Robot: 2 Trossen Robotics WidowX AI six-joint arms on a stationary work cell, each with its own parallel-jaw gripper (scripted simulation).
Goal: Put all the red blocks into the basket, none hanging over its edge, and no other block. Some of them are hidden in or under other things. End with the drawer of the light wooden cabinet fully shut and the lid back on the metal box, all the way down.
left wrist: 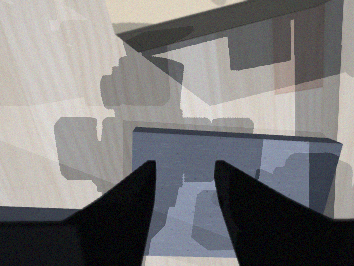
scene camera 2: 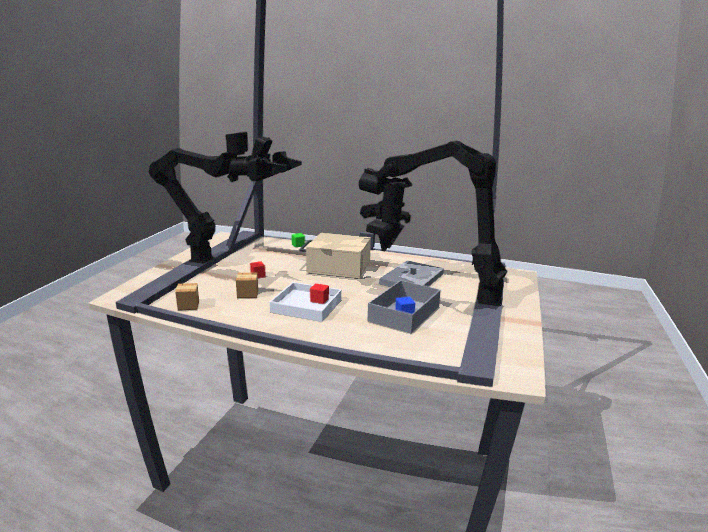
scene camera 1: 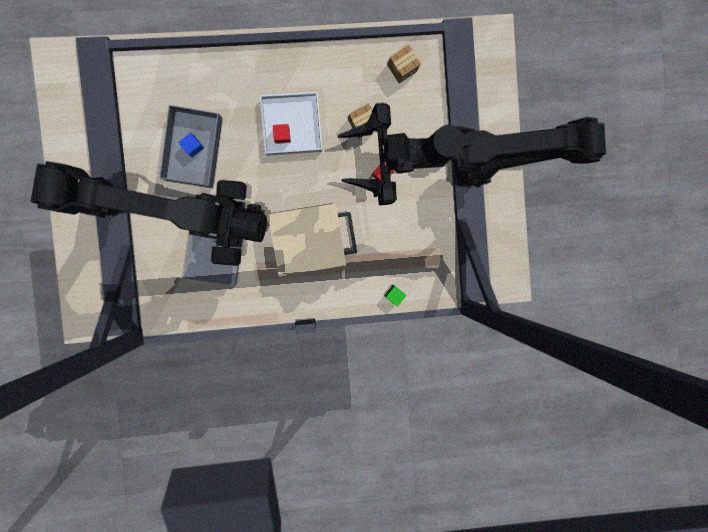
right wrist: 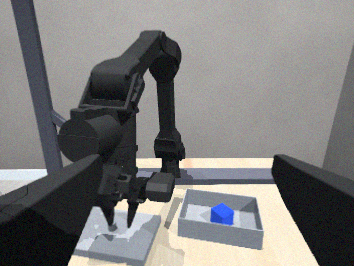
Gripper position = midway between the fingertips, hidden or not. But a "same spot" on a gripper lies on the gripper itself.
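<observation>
My left gripper shows in scene camera 1 [239, 225], in scene camera 2 [385, 249], in the left wrist view and in the right wrist view. On my left gripper, [left wrist: 258, 218] and [right wrist: 104, 208] are the same spot. My right gripper shows in scene camera 1 [339, 158], in scene camera 2 and in the right wrist view; it is out of frame in the left wrist view. On my right gripper, [right wrist: 51, 212] and [scene camera 2: 289, 161] are the same spot. A white basket shows in scene camera 1 [300, 111] and in scene camera 2 [297, 295]; it is out of frame in the left wrist view, and it is out of frame in the right wrist view.
</observation>
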